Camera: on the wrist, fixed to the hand. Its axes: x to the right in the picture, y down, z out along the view.
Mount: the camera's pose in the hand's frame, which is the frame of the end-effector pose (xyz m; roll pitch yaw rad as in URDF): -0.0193 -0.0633 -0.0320 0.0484 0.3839 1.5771
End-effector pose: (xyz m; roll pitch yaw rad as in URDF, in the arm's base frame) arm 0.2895 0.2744 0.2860 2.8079 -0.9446 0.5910
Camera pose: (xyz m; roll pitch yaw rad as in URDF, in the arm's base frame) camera 0.2345 0.3222 0.2759 -2.0225 -0.3905 -1.5984
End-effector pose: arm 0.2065 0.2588 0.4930 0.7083 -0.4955 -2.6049
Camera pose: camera 0.1804 0.2750 0.4262 -0.4737 -0.2813 -0.8703
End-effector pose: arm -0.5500 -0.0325 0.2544 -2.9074 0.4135 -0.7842
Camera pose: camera -0.5112 0.0053 0.3041 2.7707 -0.1394 -2.2999
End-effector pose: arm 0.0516 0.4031 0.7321 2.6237 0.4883 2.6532
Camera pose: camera 0.0349 0.3318 0.7380 2.4837 -0.7691 1.6117
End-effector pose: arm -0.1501 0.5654 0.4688 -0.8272 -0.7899 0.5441
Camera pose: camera -0.1425 0.4924 0.4726 -1.1874 0.7248 1.0336
